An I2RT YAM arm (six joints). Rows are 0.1 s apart.
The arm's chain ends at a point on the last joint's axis. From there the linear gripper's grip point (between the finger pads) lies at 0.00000 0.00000 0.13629 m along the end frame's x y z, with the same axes.
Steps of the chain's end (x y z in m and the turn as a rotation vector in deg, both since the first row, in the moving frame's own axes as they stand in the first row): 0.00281, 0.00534, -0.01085, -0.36, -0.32, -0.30; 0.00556, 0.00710, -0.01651, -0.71, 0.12, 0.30; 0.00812, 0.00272, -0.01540, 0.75, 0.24, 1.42; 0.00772, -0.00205, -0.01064, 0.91, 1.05, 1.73; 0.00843, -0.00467, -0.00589, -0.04, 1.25, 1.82; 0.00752, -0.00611, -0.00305, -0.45, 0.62, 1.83; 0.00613, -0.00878, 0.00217, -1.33, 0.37, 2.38; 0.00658, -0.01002, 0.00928, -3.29, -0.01, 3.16; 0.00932, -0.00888, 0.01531, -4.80, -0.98, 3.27; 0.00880, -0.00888, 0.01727, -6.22, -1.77, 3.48
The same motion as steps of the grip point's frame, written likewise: 0.00205, 0.00620, -0.01085, -0.36, -0.32, -0.30; 0.00584, 0.00879, -0.01652, -0.71, 0.12, 0.30; 0.00871, 0.00094, -0.01541, 0.75, 0.24, 1.42; 0.01025, -0.00418, -0.01068, 0.91, 1.05, 1.73; 0.01140, -0.00453, -0.00592, -0.04, 1.25, 1.82; 0.00898, -0.00502, -0.00306, -0.45, 0.62, 1.83; 0.00694, -0.00560, 0.00213, -1.33, 0.37, 2.38; 0.00634, -0.00220, 0.00906, -3.29, -0.01, 3.16; 0.00667, 0.00245, 0.01481, -4.80, -0.98, 3.27; 0.00415, 0.00575, 0.01640, -6.22, -1.77, 3.48
